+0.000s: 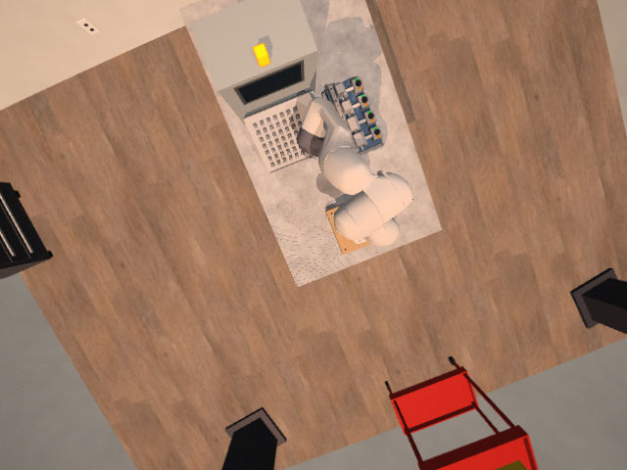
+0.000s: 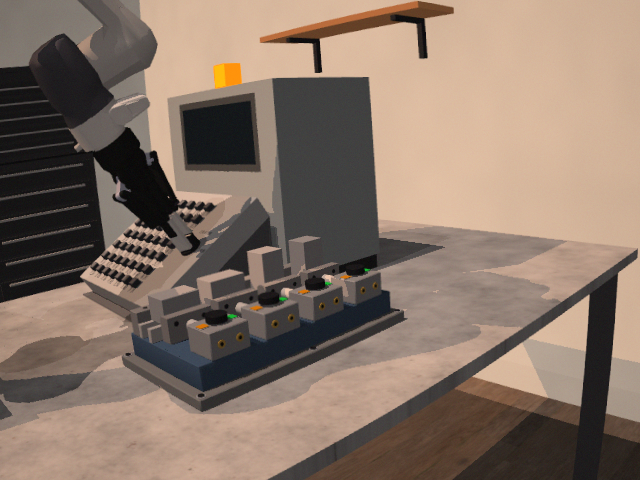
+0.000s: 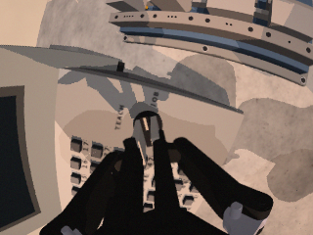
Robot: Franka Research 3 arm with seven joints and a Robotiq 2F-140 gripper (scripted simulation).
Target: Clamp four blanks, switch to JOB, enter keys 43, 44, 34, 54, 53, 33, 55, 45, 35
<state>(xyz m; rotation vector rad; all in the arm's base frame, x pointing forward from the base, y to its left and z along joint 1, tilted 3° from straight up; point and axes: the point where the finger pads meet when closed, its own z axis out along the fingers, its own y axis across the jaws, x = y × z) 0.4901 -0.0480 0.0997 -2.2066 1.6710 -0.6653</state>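
My hand is 20 mm short of the black selector knob, 10 mm to the left of it and 20 mm above it. Round my hand: keypad 60 mm ahead, 100 mm to the left, 70 mm below.
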